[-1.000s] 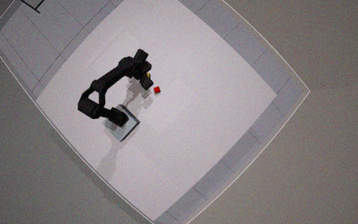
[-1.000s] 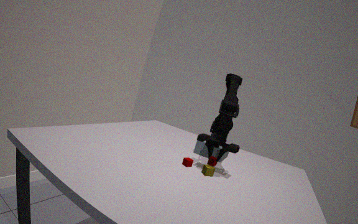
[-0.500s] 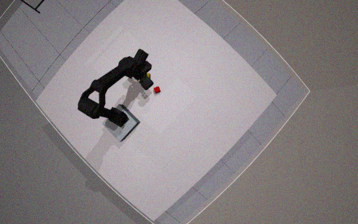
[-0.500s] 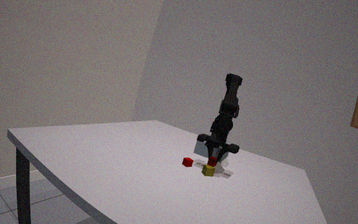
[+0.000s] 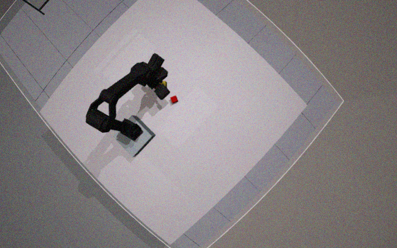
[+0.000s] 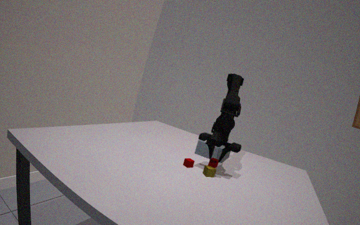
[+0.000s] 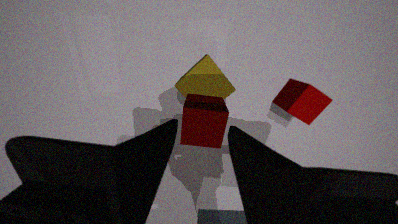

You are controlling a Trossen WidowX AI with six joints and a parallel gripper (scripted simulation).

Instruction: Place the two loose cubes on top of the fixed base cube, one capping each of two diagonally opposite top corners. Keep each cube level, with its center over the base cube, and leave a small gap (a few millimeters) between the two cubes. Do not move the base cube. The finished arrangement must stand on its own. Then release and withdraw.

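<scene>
Now: gripper tip 3 cm short of the yellow cube and 5 cm above it.
</scene>
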